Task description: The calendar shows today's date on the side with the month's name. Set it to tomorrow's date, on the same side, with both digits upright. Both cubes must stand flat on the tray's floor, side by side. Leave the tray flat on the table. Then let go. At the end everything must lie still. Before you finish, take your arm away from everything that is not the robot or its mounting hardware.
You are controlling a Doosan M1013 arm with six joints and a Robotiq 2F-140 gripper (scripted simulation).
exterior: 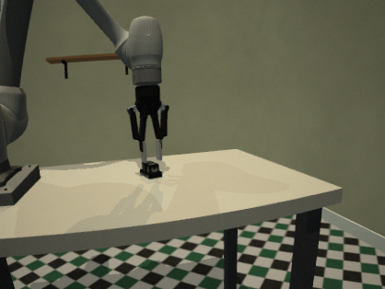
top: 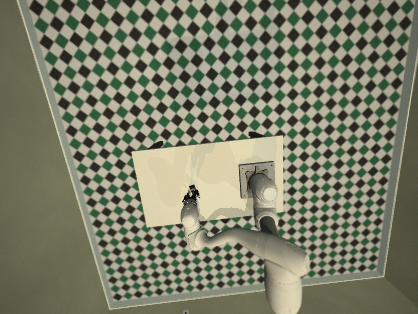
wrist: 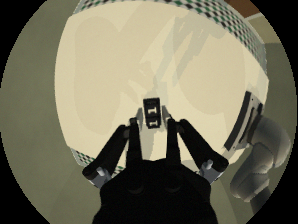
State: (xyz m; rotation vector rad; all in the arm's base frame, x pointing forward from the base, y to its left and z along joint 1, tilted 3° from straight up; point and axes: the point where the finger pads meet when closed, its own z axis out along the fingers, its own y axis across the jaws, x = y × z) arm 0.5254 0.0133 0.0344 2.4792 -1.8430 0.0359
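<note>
Right now the black calendar cube is 6 cm below my hand. Also, from my hand: calendar tray 7 cm below, 2 cm to the left, 1 cm behind.
</note>
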